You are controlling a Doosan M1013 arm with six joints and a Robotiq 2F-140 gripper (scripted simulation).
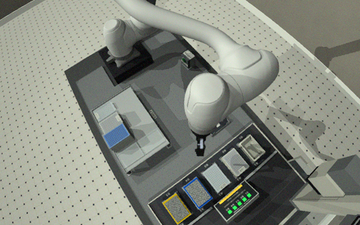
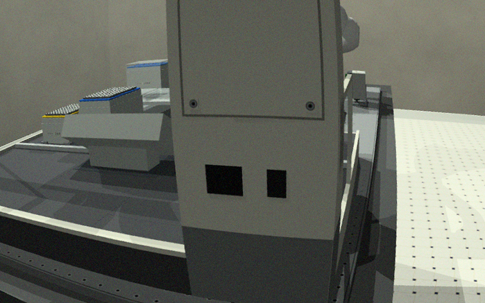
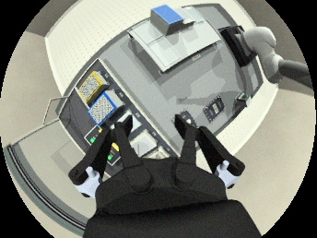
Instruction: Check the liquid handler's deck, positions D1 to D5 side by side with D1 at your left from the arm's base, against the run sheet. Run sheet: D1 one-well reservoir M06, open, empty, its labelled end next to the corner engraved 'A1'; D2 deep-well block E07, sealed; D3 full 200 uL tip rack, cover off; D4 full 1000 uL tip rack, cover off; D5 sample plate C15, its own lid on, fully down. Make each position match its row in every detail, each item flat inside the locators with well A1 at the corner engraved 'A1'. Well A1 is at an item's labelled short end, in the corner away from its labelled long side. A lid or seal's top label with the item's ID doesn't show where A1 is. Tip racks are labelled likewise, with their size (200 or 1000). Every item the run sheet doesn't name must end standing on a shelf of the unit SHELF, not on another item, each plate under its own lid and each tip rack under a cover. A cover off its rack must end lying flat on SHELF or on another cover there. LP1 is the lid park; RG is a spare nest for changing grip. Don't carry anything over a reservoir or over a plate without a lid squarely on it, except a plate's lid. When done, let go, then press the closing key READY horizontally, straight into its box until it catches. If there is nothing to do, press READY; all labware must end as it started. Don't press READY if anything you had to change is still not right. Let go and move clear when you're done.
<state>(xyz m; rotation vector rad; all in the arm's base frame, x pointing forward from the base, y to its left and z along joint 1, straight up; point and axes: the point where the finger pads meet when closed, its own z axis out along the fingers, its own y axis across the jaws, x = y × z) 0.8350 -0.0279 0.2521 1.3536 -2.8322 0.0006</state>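
My gripper is now 25 cm to the left of the yellow-rimmed tip rack, 22 cm above it and 17 cm short of it. Also, from my hand: flat lid: 25 cm below, 16 cm ahead, 1 cm to the right; then white well plate: 26 cm below, 16 cm ahead, 1 cm to the right; then blue-rimmed tip rack: 20 cm below, 17 cm ahead, 13 cm to the right.
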